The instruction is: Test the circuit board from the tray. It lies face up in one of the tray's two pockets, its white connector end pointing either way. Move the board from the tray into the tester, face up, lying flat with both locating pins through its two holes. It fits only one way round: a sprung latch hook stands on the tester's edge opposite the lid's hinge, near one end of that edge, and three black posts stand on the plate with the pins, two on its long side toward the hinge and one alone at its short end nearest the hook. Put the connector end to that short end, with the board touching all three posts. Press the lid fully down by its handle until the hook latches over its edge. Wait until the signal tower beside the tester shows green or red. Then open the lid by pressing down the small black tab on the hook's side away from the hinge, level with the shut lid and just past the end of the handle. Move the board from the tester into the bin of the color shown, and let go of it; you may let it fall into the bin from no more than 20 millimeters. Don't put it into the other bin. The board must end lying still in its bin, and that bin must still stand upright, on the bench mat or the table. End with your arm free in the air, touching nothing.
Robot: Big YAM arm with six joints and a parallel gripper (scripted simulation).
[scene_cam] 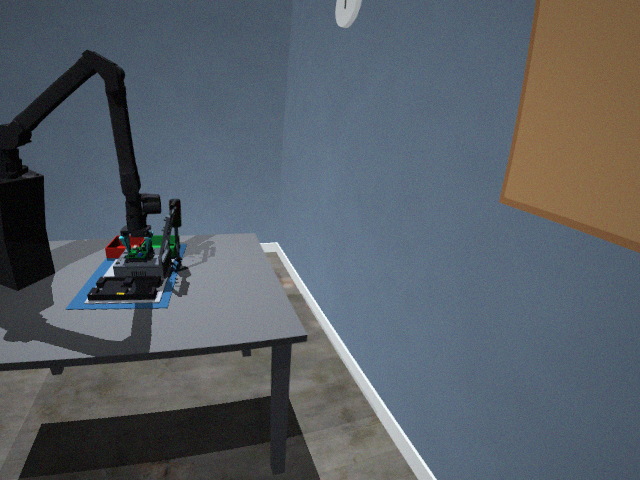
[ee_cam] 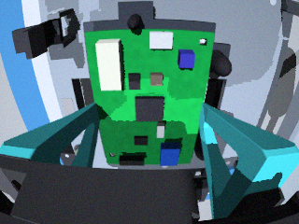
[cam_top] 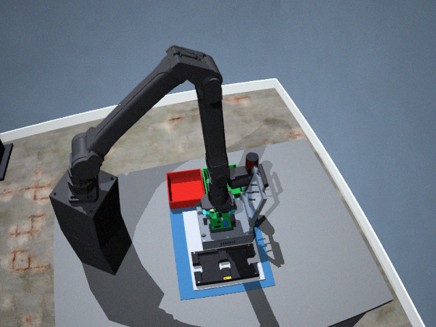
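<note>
My gripper is now right at the green circuit board. From my hand the other things lie so: black latch hook 6 cm to the left, 6 cm behind; clear lid 12 cm ahead, 10 cm above, 1 cm to the right; green bin 20 cm to the left, 7 cm below, 6 cm ahead.
</note>
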